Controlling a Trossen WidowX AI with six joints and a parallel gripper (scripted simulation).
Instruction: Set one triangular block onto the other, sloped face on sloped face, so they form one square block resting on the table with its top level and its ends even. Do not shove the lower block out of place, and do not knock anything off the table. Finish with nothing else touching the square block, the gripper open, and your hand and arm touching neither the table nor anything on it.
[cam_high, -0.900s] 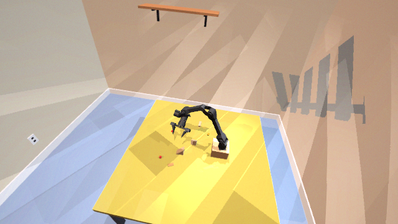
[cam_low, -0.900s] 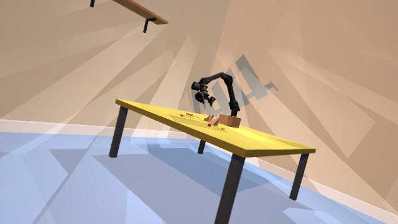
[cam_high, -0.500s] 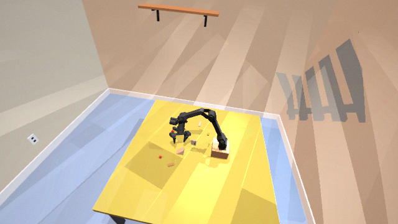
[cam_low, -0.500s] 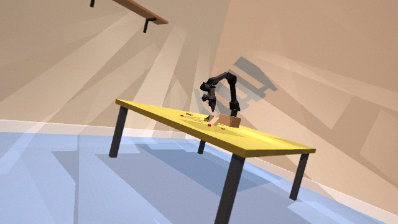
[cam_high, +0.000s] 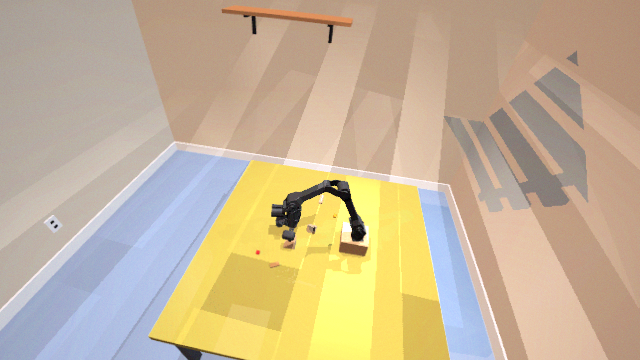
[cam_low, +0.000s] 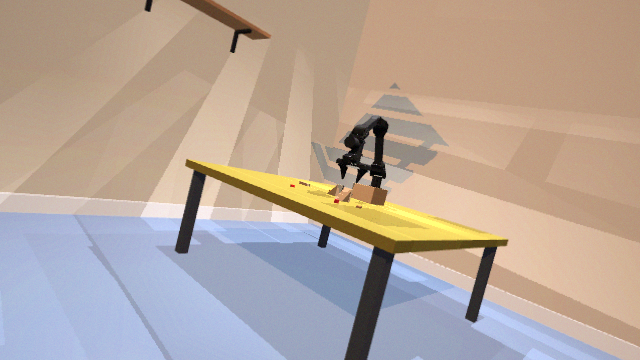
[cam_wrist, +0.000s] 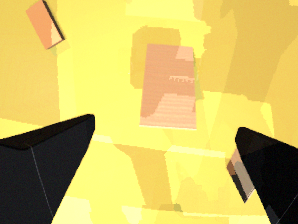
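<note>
Right now my gripper tip is 9 cm above the block.
</note>
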